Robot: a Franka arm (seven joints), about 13 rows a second.
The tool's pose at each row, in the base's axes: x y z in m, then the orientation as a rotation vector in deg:
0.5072, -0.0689, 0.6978, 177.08, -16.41, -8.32
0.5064, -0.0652, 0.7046, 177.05, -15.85, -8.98
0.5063, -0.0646, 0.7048, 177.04, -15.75, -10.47
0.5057, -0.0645, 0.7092, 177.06, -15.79, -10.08
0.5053, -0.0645, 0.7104, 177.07, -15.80, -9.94
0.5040, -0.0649, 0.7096, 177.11, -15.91, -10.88
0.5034, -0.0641, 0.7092, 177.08, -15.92, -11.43
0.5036, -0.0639, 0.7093, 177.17, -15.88, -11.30
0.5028, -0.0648, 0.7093, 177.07, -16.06, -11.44
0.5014, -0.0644, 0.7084, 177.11, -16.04, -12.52
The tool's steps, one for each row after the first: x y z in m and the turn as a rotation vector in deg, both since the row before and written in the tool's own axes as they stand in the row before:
-0.0021, -0.0032, -0.0068, -0.10, -0.41, -0.36
-0.0002, -0.0006, -0.0002, -0.03, -0.96, -0.08
-0.0011, 0.0002, -0.0043, 0.02, 0.25, 0.03
-0.0005, 0.0001, -0.0011, 0.01, 0.09, 0.01
-0.0011, 0.0006, 0.0010, 0.05, -0.61, 0.05
-0.0007, -0.0007, 0.0005, -0.03, -0.35, 0.00
0.0001, -0.0002, -0.0001, 0.08, 0.08, -0.03
-0.0006, 0.0010, 0.0001, -0.07, -0.09, 0.12
-0.0013, -0.0002, 0.0011, 0.05, -0.70, -0.03

